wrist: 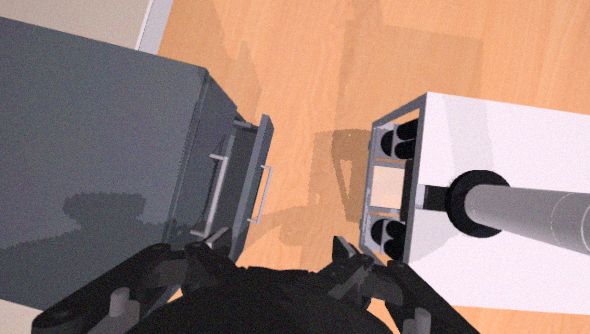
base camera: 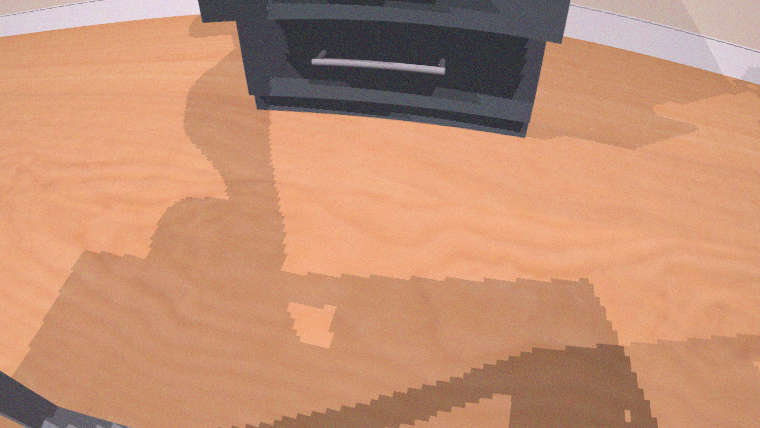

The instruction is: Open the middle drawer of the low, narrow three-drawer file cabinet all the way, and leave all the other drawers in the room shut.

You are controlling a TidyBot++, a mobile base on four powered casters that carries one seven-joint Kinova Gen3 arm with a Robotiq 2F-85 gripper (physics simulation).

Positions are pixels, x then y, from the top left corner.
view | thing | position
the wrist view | my gripper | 282, 243
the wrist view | drawer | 248, 146
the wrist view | drawer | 202, 178
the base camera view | drawer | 447, 68
